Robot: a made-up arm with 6 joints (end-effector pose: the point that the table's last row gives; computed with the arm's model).
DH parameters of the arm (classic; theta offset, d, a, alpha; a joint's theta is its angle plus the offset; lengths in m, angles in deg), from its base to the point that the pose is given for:
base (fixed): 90 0.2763 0.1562 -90
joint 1: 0 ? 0.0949 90
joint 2: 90 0.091 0.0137 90
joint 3: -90 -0.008 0.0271 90
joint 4: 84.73 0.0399 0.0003 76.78
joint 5: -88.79 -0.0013 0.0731 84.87
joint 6: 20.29 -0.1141 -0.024 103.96
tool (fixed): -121.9 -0.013 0 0
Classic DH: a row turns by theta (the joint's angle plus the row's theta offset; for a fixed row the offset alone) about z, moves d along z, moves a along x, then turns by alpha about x.
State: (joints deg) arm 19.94 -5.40 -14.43 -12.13 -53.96 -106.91
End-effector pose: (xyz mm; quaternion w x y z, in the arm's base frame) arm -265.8 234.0 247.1 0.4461 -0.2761 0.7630 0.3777
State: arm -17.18 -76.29 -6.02 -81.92 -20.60 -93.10
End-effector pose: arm -235.9 306.0 296.4 0.4336 0.2235 0.8581 -0.1602
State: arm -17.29 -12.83 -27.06 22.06 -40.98 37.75
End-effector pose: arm -237.2 287.3 367.0 0.5318 -0.2419 -0.7562 0.2946
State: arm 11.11 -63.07 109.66 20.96 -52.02 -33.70
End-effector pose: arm -166.7 329.6 425.2 0.6746 0.6910 0.0872 0.2446
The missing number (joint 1, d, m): 0.1771
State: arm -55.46 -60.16 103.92 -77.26 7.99 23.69
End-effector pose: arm -236.6 193.2 537.6 0.6256 0.3806 -0.0146 0.6808
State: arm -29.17 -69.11 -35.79 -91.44 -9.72 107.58
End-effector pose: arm -176.8 250.7 278.4 0.2948 -0.8031 -0.0999 0.5080
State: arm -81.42 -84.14 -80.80 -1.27 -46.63 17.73
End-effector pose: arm -140.5 155.2 359.8 0.9043 -0.3967 -0.1340 0.0828
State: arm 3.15 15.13 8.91 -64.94 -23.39 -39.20
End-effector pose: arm -252.0 222.3 256.7 0.4337 -0.5449 0.4390 0.5678
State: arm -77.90 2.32 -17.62 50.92 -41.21 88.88
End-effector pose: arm -277.1 108.6 392.4 0.2422 0.1709 -0.7271 -0.6193
